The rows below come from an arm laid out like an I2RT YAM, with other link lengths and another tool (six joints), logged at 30 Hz.
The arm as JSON. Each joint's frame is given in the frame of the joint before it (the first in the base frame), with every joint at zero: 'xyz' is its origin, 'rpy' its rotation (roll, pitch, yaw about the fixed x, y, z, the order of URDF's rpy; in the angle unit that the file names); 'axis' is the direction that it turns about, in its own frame. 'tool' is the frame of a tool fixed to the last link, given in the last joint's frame.
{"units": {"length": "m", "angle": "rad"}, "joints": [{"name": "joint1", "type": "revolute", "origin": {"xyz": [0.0, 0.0, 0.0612], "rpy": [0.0, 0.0, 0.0]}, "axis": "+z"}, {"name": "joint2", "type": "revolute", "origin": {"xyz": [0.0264, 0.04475, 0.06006], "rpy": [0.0, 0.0, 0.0]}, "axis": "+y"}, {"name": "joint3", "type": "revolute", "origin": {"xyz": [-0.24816, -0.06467, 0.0], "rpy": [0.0, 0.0, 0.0]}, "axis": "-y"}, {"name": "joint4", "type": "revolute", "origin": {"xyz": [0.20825, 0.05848, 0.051], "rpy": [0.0, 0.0, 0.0]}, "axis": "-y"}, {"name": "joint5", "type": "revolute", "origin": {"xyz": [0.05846, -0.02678, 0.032], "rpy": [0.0, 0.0, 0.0]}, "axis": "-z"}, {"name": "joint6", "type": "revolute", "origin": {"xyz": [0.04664, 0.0, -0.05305], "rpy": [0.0, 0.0, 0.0]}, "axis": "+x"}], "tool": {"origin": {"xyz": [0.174, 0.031, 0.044], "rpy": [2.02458, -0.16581, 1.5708]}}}
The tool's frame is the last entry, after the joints.
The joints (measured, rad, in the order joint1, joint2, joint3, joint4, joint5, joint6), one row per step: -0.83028, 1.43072, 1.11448, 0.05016, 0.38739, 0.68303; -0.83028, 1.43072, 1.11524, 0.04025, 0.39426, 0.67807; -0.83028, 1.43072, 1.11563, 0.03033, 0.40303, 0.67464; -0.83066, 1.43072, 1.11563, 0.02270, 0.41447, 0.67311; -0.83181, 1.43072, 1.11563, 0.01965, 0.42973, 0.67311; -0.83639, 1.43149, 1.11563, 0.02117, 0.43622, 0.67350; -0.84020, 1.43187, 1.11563, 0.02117, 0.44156, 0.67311; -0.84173, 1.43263, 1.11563, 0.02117, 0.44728, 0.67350; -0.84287, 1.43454, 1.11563, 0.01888, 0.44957, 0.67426; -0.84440, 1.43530, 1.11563, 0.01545, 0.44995, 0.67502; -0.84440, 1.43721, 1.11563, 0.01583, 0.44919, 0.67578; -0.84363, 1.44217, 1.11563, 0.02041, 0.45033, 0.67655; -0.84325, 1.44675, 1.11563, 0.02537, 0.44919, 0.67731; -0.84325, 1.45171, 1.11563, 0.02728, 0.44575, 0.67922; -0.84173, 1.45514, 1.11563, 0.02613, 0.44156, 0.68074; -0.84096, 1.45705, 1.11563, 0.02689, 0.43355, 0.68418; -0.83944, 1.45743, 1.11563, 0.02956, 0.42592, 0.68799; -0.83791, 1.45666, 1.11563, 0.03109, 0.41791, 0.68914; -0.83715, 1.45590, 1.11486, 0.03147, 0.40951, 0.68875; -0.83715, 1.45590, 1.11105, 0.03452, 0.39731, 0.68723
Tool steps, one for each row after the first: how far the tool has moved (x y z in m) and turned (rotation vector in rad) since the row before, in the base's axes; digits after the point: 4 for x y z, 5 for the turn. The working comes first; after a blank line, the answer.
Tool pose at each row, in the base's axes (x y z in m, rotation vector in rad; the steps are taken from these numbers as rounded here): 0.2592, -0.3948, 0.3135, 2.26779, -0.21688, 0.89978; 0.2578, -0.3949, 0.3114, 2.27463, -0.21946, 0.88339; 0.2559, -0.3952, 0.3092, 2.28082, -0.22496, 0.86670; 0.2532, -0.3959, 0.3075, 2.28373, -0.23468, 0.85093; 0.2495, -0.3971, 0.3072, 2.28030, -0.24962, 0.83668; 0.2465, -0.3989, 0.3074, 2.27559, -0.26076, 0.83040; 0.2439, -0.4002, 0.3074, 2.27271, -0.26940, 0.82380; 0.2422, -0.4010, 0.3072, 2.27059, -0.27647, 0.81853; 0.2414, -0.4016, 0.3059, 2.27307, -0.28057, 0.81382; 0.2406, -0.4020, 0.3047, 2.27618, -0.28342, 0.81034; 0.2410, -0.4023, 0.3039, 2.27777, -0.28347, 0.81049; 0.2417, -0.4030, 0.3030, 2.27777, -0.28427, 0.81047; 0.2428, -0.4036, 0.3022, 2.27786, -0.28347, 0.81252; 0.2441, -0.4042, 0.3004, 2.28175, -0.28224, 0.81464; 0.2459, -0.4040, 0.2985, 2.28792, -0.27840, 0.81659; 0.2479, -0.4036, 0.2976, 2.29190, -0.27356, 0.82543; 0.2501, -0.4030, 0.2979, 2.29270, -0.26833, 0.83728; 0.2522, -0.4020, 0.2985, 2.29408, -0.26046, 0.84690; 0.2542, -0.4011, 0.2983, 2.29739, -0.25189, 0.85352; 0.2567, -0.4001, 0.2969, 2.30318, -0.23991, 0.86073

-0.0014, -0.0001, -0.0021, 0.00393, 0.01207, -0.00539; -0.0019, -0.0003, -0.0022, 0.00433, 0.01136, -0.00756; -0.0027, -0.0007, -0.0017, 0.00298, 0.00895, -0.01095; -0.0037, -0.0012, -0.0003, -0.00072, 0.00532, -0.01575; -0.0030, -0.0018, 0.0002, -0.00171, 0.00054, -0.01089; -0.0026, -0.0013, 0.0000, -0.00086, 0.00176, -0.00882; -0.0017, -0.0008, -0.0002, -0.00044, 0.00139, -0.00710; -0.0008, -0.0006, -0.0013, 0.00288, 0.00258, -0.00354; -0.0008, -0.0004, -0.0012, 0.00324, 0.00216, -0.00209; 0.0004, -0.0003, -0.0008, 0.00148, 0.00014, 0.00052; 0.0007, -0.0007, -0.0009, 0.00025, -0.00021, -0.00053; 0.0011, -0.0006, -0.0008, 0.00012, -0.00121, 0.00126; 0.0013, -0.0006, -0.0018, 0.00345, -0.00053, 0.00275; 0.0018, 0.0002, -0.0019, 0.00466, 0.00068, 0.00509; 0.0020, 0.0004, -0.0009, 0.00339, -0.00426, 0.00742; 0.0022, 0.0006, 0.0003, 0.00088, -0.00679, 0.00771; 0.0021, 0.0010, 0.0006, 0.00025, -0.00442, 0.00884; 0.0020, 0.0009, -0.0002, 0.00132, -0.00179, 0.00886; 0.0025, 0.0010, -0.0014, 0.00261, -0.00087, 0.01205
